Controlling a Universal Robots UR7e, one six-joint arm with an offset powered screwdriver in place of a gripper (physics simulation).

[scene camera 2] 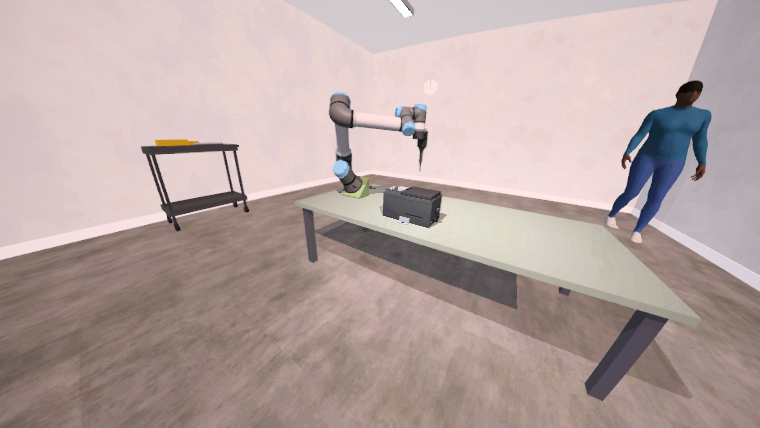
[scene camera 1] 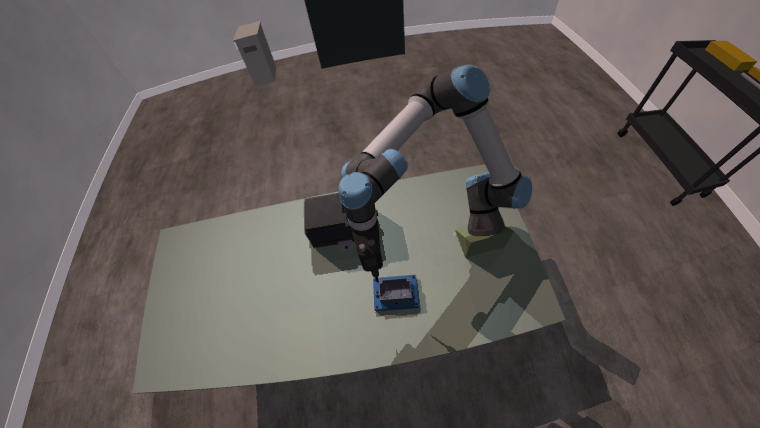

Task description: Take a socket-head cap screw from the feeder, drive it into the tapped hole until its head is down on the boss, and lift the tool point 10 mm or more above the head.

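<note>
The screwdriver (scene camera 1: 377,279) (scene camera 2: 420,169) at the arm's end points down. In the scene camera 1 view its tip shows at the back left corner of the blue fixture (scene camera 1: 378,306); in the scene camera 2 view the tip hangs in the air well above table height. A grey metal part (scene camera 1: 395,290) with raised walls sits on the blue fixture. The black feeder (scene camera 1: 324,215) (scene camera 2: 406,207) stands on the table, partly behind the tool in the scene camera 1 view. Whether a screw is on the tip is too small to tell. The tapped hole cannot be made out.
The pale green table (scene camera 1: 223,319) (scene camera 2: 531,233) carries the arm's green base block (scene camera 1: 481,244) (scene camera 2: 363,188). A dark cart (scene camera 1: 686,183) (scene camera 2: 191,149) with yellow items stands by the wall. A person (scene camera 2: 671,132) in blue stands beyond the table. A grey cabinet (scene camera 1: 259,58) stands at the back.
</note>
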